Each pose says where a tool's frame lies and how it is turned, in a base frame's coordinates. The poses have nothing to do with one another.
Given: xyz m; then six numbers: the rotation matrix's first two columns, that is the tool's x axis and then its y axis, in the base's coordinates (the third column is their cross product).
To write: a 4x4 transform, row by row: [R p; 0 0 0 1], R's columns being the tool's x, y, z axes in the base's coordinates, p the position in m. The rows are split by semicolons. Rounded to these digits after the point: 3 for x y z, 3 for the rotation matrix.
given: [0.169, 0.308, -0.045, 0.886, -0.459, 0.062, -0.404, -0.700, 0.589]
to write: 0.886, -0.404, -0.227, 0.169; -0.459, -0.700, -0.547, 0.308; 0.062, 0.589, -0.806, -0.045; 0, 0, 0, 1
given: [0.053, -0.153, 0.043, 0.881, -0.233, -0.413, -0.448, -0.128, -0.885]
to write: 0.881, -0.448, 0.153, 0.053; -0.233, -0.128, 0.965, -0.153; -0.413, -0.885, -0.217, 0.043; 0, 0, 0, 1
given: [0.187, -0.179, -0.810, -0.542, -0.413, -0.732, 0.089, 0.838, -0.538]
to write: -0.542, 0.089, 0.836, 0.187; -0.413, 0.838, -0.357, -0.179; -0.732, -0.538, -0.417, -0.810; 0, 0, 0, 1
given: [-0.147, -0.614, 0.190, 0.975, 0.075, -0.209, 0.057, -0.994, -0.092]
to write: 0.975, 0.057, -0.215, -0.147; 0.075, -0.994, 0.078, -0.614; -0.209, -0.092, -0.973, 0.190; 0, 0, 0, 1
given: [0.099, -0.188, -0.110, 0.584, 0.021, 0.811, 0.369, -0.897, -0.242]
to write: 0.584, 0.369, 0.722, 0.099; 0.021, -0.897, 0.441, -0.188; 0.811, -0.242, -0.532, -0.110; 0, 0, 0, 1
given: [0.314, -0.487, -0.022, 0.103, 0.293, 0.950, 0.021, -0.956, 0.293]
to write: 0.103, 0.021, 0.994, 0.314; 0.293, -0.956, -0.010, -0.487; 0.950, 0.293, -0.105, -0.022; 0, 0, 0, 1
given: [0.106, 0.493, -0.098, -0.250, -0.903, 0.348, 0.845, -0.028, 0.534]
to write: -0.250, 0.845, -0.472, 0.106; -0.903, -0.028, 0.428, 0.493; 0.348, 0.534, 0.770, -0.098; 0, 0, 0, 1
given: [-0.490, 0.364, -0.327, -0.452, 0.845, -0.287, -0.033, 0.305, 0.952]
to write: -0.452, -0.033, 0.892, -0.490; 0.845, 0.305, 0.440, 0.364; -0.287, 0.952, -0.110, -0.327; 0, 0, 0, 1
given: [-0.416, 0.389, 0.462, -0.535, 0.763, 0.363, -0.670, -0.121, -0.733]
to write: -0.535, -0.670, -0.515, -0.416; 0.763, -0.121, -0.635, 0.389; 0.363, -0.733, 0.576, 0.462; 0, 0, 0, 1
